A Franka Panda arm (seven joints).
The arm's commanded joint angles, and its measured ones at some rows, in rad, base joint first. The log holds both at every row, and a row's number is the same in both.
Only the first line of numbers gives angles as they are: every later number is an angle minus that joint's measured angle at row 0.
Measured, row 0:
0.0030, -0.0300, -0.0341, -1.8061, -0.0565, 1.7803, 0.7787
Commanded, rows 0 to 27:
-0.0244, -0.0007, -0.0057, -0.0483, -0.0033, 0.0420, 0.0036
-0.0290, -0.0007, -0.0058, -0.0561, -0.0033, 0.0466, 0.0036
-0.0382, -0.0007, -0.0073, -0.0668, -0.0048, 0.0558, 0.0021
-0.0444, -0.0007, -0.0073, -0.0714, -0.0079, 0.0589, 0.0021
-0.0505, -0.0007, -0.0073, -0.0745, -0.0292, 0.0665, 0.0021
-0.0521, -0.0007, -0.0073, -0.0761, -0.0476, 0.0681, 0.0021
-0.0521, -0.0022, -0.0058, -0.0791, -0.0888, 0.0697, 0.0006
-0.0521, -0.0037, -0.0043, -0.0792, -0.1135, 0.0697, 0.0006
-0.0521, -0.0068, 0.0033, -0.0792, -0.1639, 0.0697, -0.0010
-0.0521, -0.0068, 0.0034, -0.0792, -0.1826, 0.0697, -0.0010
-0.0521, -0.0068, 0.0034, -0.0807, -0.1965, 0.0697, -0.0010
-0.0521, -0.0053, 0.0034, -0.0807, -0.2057, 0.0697, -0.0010
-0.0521, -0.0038, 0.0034, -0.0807, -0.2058, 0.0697, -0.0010
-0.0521, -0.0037, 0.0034, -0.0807, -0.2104, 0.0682, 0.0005
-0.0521, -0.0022, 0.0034, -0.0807, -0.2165, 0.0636, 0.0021
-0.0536, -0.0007, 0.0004, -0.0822, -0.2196, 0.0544, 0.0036
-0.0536, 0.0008, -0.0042, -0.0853, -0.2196, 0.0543, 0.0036
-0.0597, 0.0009, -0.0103, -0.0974, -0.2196, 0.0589, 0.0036
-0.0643, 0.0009, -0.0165, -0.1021, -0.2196, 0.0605, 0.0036
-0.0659, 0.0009, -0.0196, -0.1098, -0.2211, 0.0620, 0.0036
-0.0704, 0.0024, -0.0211, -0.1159, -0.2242, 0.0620, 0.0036
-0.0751, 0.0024, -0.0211, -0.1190, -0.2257, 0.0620, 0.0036
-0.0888, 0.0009, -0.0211, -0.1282, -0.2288, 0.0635, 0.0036
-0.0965, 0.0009, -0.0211, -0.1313, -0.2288, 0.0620, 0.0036
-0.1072, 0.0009, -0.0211, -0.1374, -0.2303, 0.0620, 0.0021
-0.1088, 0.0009, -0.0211, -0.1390, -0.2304, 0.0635, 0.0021
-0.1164, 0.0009, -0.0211, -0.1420, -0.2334, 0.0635, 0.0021
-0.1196, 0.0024, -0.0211, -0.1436, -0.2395, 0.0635, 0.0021
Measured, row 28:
-0.0962, 0.0075, -0.0271, -0.1254, -0.2094, 0.0543, -0.0008
